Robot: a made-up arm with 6 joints. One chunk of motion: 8 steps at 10 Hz.
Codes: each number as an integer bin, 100 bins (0 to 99) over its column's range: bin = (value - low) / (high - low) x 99, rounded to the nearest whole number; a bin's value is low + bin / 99 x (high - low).
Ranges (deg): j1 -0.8..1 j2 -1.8..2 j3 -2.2..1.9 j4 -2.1..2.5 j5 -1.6..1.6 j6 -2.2..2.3
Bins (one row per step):
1: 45 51 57 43 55 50
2: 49 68 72 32 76 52
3: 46 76 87 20 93 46
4: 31 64 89 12 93 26
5: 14 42 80 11 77 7
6: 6 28 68 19 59 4
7: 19 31 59 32 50 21
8: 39 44 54 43 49 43
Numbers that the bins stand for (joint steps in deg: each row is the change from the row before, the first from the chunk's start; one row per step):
1: 0.018 0.158 0.161 -0.102 0.178 0.073
2: 0.091 0.810 0.782 -0.613 0.857 0.164
3: 0.036 1.117 1.403 -1.171 1.406 -0.109
4: -0.236 0.657 1.486 -1.542 1.406 -1.018
5: -0.545 -0.188 1.113 -1.589 0.889 -1.882
6: -0.691 -0.725 0.616 -1.217 0.307 -2.018
7: -0.455 -0.610 0.243 -0.613 0.016 -1.245
8: -0.091 -0.111 0.036 -0.102 -0.016 -0.245

